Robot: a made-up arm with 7 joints. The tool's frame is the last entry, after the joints. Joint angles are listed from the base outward. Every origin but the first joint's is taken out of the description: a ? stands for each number. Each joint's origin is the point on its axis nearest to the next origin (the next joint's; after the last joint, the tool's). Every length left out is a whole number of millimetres.
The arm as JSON. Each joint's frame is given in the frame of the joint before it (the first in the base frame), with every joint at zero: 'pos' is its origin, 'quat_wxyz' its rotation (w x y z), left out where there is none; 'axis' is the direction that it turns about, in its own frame. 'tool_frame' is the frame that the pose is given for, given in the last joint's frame.
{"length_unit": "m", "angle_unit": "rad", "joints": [
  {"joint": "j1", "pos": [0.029, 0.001, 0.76], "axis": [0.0, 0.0, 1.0]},
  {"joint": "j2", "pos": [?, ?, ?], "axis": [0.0, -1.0, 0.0]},
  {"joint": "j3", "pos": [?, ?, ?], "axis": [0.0, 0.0, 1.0]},
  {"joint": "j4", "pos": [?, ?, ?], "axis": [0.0, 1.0, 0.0]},
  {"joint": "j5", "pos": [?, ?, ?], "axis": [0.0, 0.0, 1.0]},
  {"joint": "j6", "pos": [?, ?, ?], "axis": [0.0, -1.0, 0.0]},
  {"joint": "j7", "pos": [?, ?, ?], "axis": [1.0, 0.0, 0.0]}
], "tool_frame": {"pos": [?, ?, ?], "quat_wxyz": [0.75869, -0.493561, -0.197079, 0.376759]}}
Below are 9 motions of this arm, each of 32 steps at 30 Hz.
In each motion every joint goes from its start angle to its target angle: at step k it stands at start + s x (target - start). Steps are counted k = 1, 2, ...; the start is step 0. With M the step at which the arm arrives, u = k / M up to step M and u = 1 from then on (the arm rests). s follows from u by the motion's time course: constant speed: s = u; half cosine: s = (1 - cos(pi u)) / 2; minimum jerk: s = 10 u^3 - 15 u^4 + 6 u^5.
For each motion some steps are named. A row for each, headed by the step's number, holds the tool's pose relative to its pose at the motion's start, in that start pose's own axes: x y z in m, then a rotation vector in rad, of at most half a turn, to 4 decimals.
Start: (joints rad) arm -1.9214 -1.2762 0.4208 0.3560 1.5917 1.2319 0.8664
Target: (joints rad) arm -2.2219 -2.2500 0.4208 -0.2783 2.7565 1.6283 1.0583
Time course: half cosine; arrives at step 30
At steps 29, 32:
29: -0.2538 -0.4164 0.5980 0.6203 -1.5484 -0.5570
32: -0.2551 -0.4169 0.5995 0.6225 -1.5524 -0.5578

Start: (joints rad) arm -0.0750 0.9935 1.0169 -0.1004 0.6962 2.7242 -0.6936
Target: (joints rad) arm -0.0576 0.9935 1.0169 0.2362 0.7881 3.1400 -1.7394
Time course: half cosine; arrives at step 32
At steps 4, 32:
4: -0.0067 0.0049 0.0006 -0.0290 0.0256 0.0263
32: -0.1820 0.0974 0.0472 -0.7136 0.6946 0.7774

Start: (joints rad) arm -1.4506 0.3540 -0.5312 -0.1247 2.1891 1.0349 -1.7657
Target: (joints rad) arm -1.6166 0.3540 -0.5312 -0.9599 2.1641 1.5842 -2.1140
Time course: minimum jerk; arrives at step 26
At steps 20, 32:
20: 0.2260 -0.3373 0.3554 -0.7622 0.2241 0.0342
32: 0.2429 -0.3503 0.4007 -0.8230 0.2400 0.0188

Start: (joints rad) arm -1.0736 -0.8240 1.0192 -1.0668 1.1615 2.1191 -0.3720
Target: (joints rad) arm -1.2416 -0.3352 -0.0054 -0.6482 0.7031 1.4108 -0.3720
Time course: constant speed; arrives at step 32
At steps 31, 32:
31: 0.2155 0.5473 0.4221 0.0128 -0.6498 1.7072
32: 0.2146 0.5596 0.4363 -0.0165 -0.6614 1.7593

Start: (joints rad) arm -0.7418 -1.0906 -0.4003 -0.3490 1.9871 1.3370 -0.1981
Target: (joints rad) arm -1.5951 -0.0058 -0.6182 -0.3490 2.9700 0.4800 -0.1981
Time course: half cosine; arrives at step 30
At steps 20, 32:
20: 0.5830 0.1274 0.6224 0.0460 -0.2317 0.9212
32: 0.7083 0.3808 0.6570 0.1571 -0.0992 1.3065

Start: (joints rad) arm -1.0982 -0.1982 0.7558 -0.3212 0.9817 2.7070 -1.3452
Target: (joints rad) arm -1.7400 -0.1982 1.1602 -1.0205 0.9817 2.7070 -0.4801
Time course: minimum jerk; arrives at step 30
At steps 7, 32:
7: 0.0143 -0.0409 -0.0005 0.0374 -0.0326 -0.1209
32: -0.0145 -0.4961 0.0843 0.3661 -0.6906 -1.3258

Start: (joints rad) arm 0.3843 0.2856 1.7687 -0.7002 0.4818 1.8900 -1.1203
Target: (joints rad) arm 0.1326 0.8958 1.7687 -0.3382 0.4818 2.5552 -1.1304
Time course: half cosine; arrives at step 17
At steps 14, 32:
14: 0.1062 0.2298 0.7031 0.0726 -0.2575 -0.0887
32: 0.0889 0.2487 0.7616 0.0800 -0.2773 -0.0901

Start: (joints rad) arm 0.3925 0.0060 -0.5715 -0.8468 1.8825 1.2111 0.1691
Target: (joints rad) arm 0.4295 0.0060 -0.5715 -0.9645 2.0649 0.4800 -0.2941
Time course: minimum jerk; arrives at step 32
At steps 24, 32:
24: 0.0854 0.0520 -0.0259 0.2857 0.0671 0.7153
32: 0.0955 0.0606 -0.0276 0.3107 0.0553 0.8066

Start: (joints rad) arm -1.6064 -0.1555 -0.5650 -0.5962 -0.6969 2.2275 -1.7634
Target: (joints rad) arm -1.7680 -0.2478 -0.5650 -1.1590 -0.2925 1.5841 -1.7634
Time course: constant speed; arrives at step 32
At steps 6, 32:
6: -0.0139 0.0117 -0.0464 0.0529 -0.0406 0.0360
32: -0.1161 0.0635 -0.2208 0.2750 -0.2353 0.0086

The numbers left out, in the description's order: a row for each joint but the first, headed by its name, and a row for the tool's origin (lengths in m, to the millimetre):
j2: -0.017 -0.047 0.0
j3: -0.018 0.0 0.49
j4: 0.035 0.045 0.0
j5: -0.047 0.0 0.64
j6: 0.021 -0.112 0.0
j7: 0.031 0.0 0.094
tool: 0.0 -0.015 -0.025

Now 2 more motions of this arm.
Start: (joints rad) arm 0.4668 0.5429 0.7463 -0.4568 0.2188 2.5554 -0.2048
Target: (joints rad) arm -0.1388 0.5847 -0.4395 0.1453 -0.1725 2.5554 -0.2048
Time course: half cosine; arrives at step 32
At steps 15, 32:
15: 0.0309 0.2164 0.2709 -0.0660 -0.7453 0.6476
32: -0.1180 0.3631 0.4625 -0.4489 -1.6468 1.3271

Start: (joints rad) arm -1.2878 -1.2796 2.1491 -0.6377 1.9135 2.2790 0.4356
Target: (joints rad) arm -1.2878 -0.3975 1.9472 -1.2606 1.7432 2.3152 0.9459
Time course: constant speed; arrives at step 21
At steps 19, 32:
19: -0.5153 0.3721 0.2823 0.7175 0.2653 -0.4853
32: -0.5404 0.4107 0.3354 0.7844 0.2856 -0.5715

